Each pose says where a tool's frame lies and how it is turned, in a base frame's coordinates. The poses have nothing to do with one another.
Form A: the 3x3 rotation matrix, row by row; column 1 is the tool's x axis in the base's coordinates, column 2 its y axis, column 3 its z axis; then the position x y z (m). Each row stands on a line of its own.
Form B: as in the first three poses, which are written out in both.
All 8 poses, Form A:
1:
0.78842, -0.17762, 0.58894
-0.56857, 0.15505, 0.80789
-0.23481, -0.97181, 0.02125
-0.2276, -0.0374, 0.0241
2:
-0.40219, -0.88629, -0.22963
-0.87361, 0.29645, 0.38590
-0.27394, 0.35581, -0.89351
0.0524, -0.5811, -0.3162
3:
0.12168, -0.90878, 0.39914
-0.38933, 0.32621, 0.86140
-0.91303, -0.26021, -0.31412
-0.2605, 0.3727, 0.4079
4:
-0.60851, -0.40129, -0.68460
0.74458, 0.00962, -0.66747
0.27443, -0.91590, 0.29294
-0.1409, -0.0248, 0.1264
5:
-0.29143, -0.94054, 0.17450
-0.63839, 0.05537, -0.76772
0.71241, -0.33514, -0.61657
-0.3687, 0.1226, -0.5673
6:
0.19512, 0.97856, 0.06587
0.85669, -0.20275, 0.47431
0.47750, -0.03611, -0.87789
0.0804, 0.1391, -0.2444
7:
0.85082, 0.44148, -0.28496
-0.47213, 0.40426, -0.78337
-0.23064, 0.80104, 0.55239
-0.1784, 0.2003, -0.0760
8:
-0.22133, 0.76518, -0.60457
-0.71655, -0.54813, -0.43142
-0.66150, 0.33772, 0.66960
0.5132, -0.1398, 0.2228
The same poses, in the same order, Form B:
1: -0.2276, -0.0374, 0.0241, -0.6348, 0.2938, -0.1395, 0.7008
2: 0.0524, -0.5811, -0.3162, -0.5465, 0.8050, 0.2303, 0.0138
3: -0.2605, 0.3727, 0.4079, -0.5267, 0.6162, 0.2439, 0.5324
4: -0.1409, -0.0248, 0.1264, -0.1491, -0.5756, 0.6877, 0.4165
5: -0.3687, 0.1226, -0.5673, 0.5634, -0.7006, 0.3935, 0.1919
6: 0.0804, 0.1391, -0.2444, -0.7543, -0.6083, -0.1801, 0.1692
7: -0.1784, 0.2003, -0.0760, 0.4728, -0.0162, -0.2726, 0.8378
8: 0.5132, -0.1398, 0.2228, 0.4053, 0.0300, -0.7809, 0.4744
